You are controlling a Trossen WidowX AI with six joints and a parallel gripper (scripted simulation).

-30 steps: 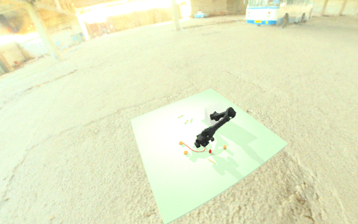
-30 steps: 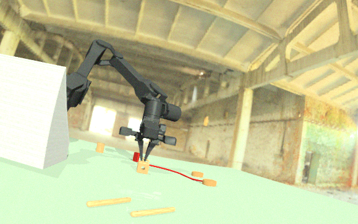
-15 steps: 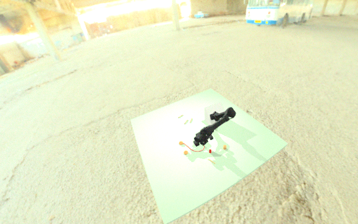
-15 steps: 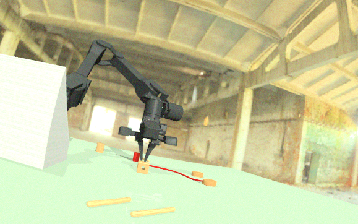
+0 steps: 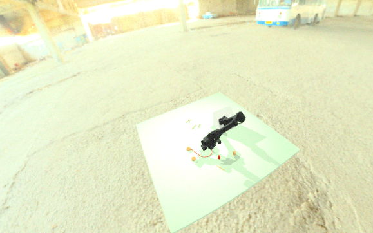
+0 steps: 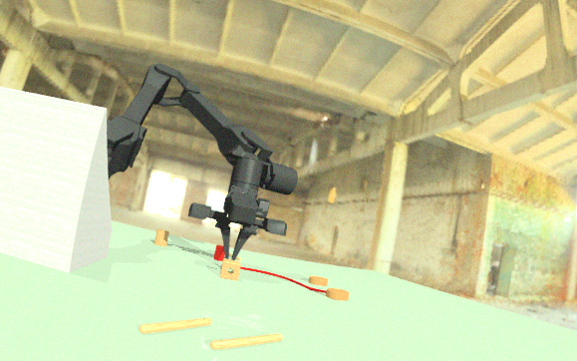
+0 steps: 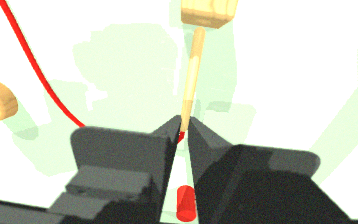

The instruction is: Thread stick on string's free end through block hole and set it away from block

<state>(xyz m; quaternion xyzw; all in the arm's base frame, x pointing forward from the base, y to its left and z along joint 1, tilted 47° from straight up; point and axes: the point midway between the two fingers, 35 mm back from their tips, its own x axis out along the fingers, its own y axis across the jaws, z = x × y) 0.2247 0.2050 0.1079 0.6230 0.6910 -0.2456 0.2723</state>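
The wooden block is 90 mm to the right of my gripper tip. Round my gripper tip: wooden cylinder 170 mm behind, 130 mm to the left; then thin wooden stick 20 mm to the right; then red cylinder 30 mm behind, 110 mm to the left.
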